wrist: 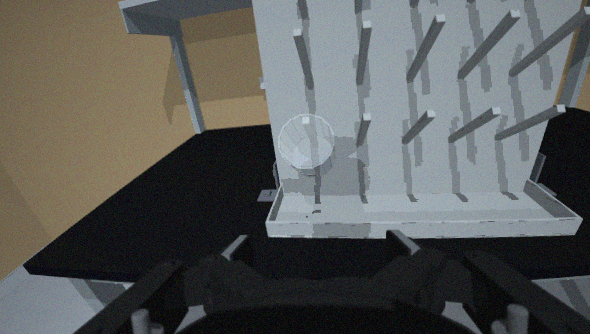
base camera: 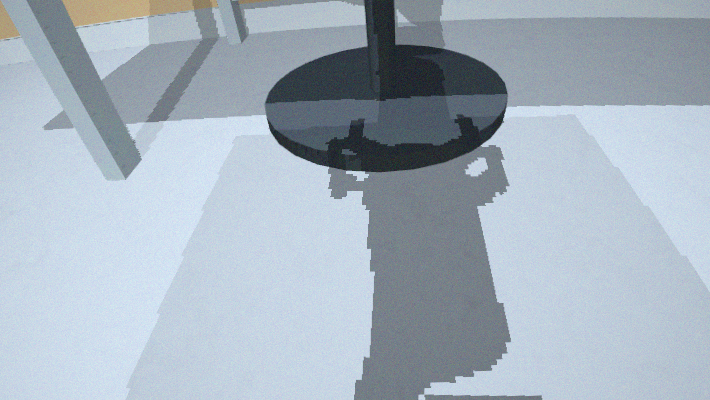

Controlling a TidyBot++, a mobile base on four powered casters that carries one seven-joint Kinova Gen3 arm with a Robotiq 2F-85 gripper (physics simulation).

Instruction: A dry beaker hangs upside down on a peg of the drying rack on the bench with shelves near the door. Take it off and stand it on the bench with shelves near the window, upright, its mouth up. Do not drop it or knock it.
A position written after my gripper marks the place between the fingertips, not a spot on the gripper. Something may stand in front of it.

Observation:
I see my gripper [wrist: 318, 247], a clear glass beaker [wrist: 306, 142] and a drip tray [wrist: 532, 212].
The base camera view does not show the clear glass beaker: it is out of frame.

